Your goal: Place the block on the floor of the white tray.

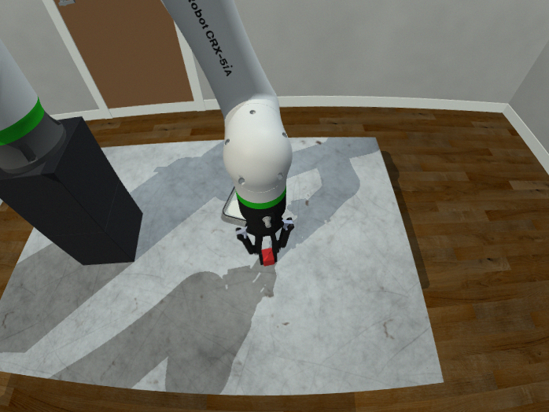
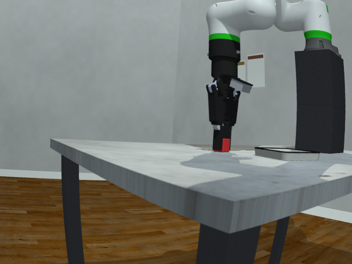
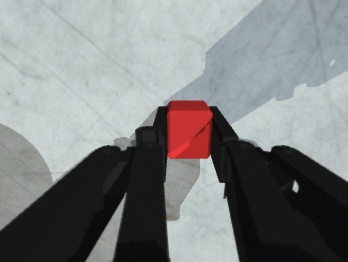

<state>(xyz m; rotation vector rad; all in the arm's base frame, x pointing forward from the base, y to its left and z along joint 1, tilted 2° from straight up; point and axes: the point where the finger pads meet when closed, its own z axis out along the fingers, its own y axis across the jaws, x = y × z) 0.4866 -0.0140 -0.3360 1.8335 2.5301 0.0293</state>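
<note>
Now: the red block 20 mm below my hand. The rest, counted from my hand: white tray 80 mm behind, 190 mm to the left, 20 mm below.
</note>
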